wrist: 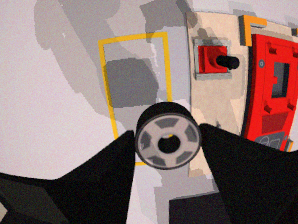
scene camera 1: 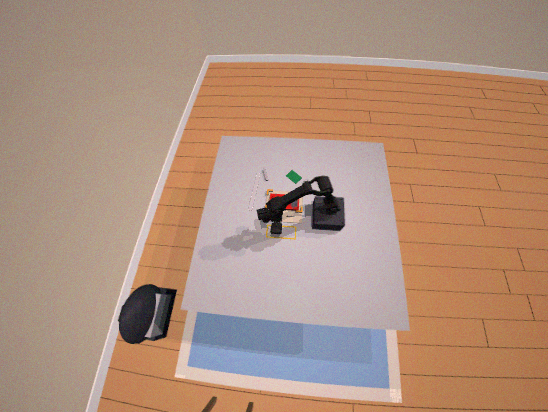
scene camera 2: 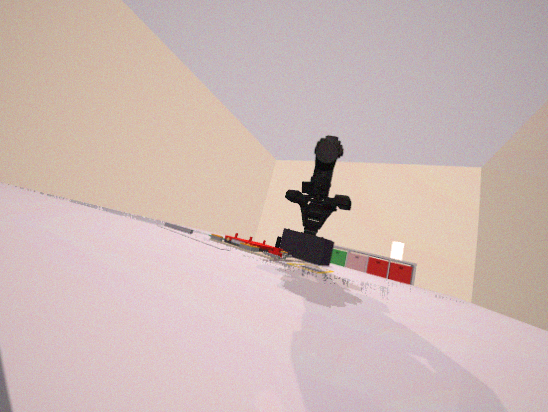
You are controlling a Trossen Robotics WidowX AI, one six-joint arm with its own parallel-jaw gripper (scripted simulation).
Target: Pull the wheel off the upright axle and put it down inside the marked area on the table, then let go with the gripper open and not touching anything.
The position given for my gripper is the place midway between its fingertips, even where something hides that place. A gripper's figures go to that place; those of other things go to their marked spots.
My gripper (wrist: 167, 133): 0.10 m from the lens. A wheel (wrist: 166, 118) is 0.08 m from the lens.
